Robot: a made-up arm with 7 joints.
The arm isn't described. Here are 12 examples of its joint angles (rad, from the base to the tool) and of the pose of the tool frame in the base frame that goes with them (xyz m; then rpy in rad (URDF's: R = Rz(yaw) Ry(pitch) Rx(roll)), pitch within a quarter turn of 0, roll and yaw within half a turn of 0).
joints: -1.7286 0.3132 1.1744 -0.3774 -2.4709 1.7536 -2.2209
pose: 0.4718 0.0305 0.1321 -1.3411 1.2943 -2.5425
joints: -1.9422 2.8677 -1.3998 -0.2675 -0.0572 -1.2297 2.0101
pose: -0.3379 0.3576 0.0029 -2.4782 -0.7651 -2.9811
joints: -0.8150 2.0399 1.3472 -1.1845 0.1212 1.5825 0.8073
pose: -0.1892 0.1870 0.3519 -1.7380 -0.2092 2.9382
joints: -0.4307 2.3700 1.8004 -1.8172 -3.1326 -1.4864 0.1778
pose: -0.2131 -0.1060 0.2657 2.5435 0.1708 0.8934
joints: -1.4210 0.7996 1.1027 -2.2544 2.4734 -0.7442 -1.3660
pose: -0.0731 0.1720 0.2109 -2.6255 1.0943 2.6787
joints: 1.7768 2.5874 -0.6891 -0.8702 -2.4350 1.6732 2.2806
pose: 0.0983 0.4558 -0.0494 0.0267 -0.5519 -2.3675
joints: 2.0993 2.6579 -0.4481 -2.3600 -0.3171 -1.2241 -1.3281
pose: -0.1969 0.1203 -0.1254 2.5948 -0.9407 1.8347
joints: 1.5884 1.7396 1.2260 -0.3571 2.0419 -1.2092 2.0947
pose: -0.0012 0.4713 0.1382 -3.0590 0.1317 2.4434
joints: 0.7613 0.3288 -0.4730 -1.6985 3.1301 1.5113 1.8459
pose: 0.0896 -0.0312 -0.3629 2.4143 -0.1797 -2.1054
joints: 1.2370 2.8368 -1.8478 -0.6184 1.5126 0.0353 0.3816
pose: 0.2324 0.3354 0.2595 2.7306 0.8783 0.7616
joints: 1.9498 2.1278 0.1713 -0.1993 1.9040 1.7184 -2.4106
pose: 0.0846 0.4768 0.0872 -1.4521 0.7896 -1.4914
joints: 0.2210 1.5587 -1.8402 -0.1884 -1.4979 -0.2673 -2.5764
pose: -0.0569 0.4871 -0.0387 1.5101 -0.1249 0.4174
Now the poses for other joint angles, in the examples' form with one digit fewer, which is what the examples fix.
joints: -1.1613 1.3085 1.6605 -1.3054 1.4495 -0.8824 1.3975
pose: -0.083 0.392 0.149 1.116 0.314 0.750
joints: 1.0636 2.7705 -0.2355 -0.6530 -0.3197 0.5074 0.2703
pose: 0.354 0.307 0.112 -2.632 1.097 1.074
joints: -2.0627 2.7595 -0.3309 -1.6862 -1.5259 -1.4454 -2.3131
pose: -0.205 0.107 0.298 -2.076 -0.699 2.610
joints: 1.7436 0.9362 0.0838 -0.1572 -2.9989 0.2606 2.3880
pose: -0.406 0.244 0.130 -1.394 1.229 -2.078
